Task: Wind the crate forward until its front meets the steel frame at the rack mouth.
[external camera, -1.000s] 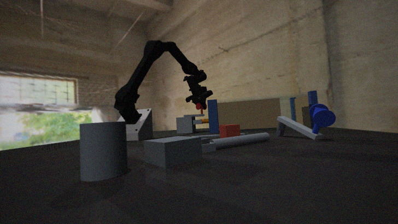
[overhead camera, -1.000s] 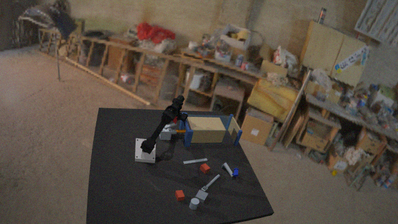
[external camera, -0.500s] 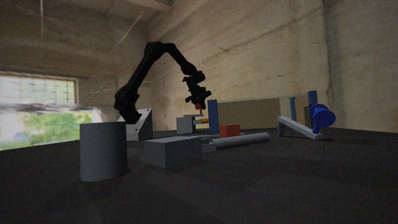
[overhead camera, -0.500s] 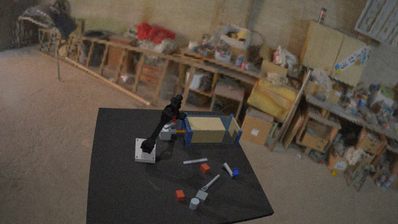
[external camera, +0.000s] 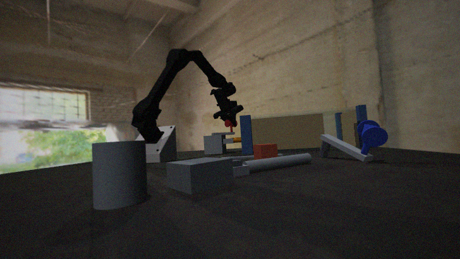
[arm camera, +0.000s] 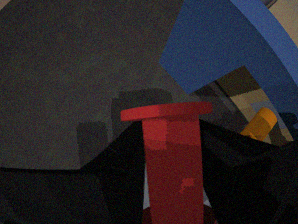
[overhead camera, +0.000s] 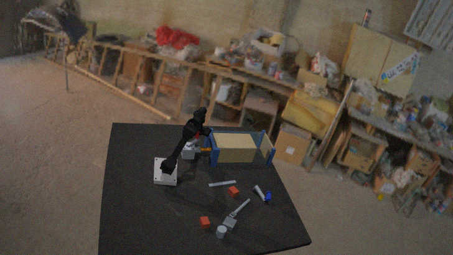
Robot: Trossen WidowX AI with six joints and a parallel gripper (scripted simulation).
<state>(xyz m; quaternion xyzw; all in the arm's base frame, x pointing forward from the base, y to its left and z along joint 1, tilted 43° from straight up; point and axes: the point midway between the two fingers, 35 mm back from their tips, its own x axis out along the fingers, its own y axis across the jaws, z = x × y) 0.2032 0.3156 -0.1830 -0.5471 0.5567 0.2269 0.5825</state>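
Right now my gripper tip is 10 cm to the left of the grey winch, 10 cm above it and 9 cm past it. The rest, counted from my gripper tip: red knob (2 cm to the right, 1 cm behind); grey bar (36 cm to the right, 17 cm ahead, 13 cm below); clear-panelled cubby (33 cm ahead, 3 cm to the right, 2 cm below).
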